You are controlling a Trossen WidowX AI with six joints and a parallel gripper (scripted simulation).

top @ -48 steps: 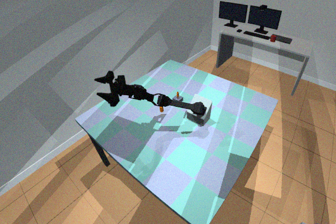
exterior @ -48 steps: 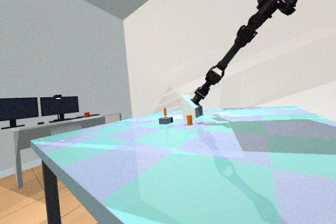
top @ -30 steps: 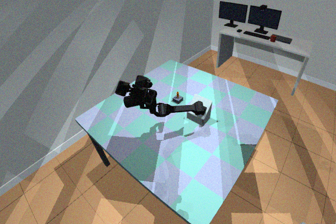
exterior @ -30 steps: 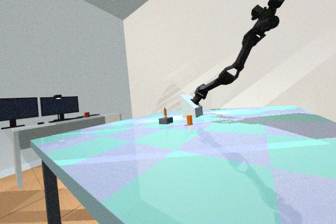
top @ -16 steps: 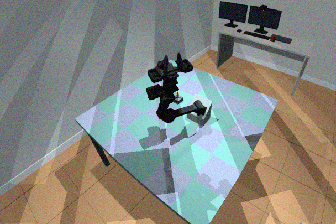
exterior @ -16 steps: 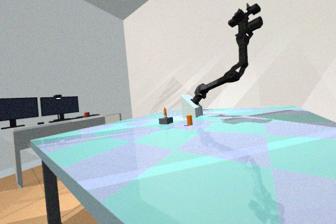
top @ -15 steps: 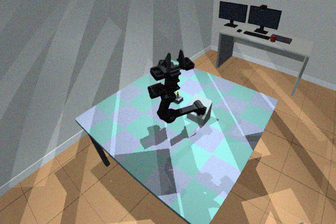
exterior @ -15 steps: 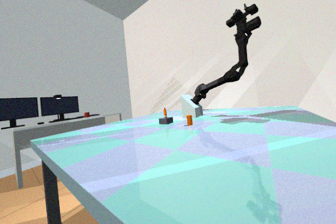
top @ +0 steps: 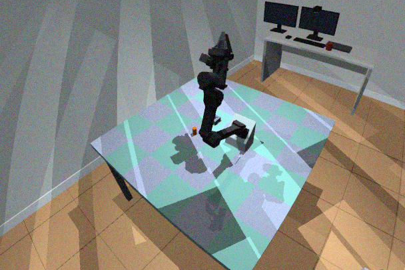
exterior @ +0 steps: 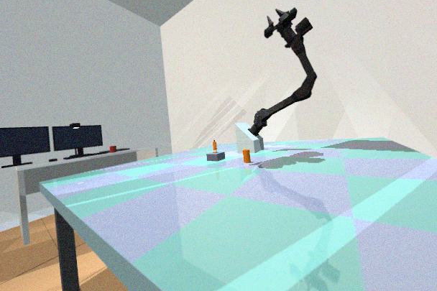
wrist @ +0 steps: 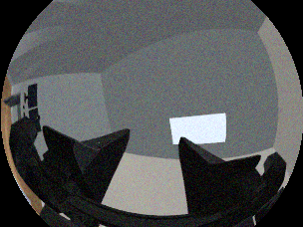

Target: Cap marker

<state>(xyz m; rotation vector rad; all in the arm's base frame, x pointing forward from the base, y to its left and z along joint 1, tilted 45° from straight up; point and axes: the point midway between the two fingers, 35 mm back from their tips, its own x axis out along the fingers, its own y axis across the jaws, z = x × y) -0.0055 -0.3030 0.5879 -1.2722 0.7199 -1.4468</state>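
The orange cap is 30 cm ahead of my gripper tip, 10 cm to the right of it and 75 cm below it. Also, from my gripper tip: grey holder block (27 cm ahead, 29 cm to the right, 76 cm below).
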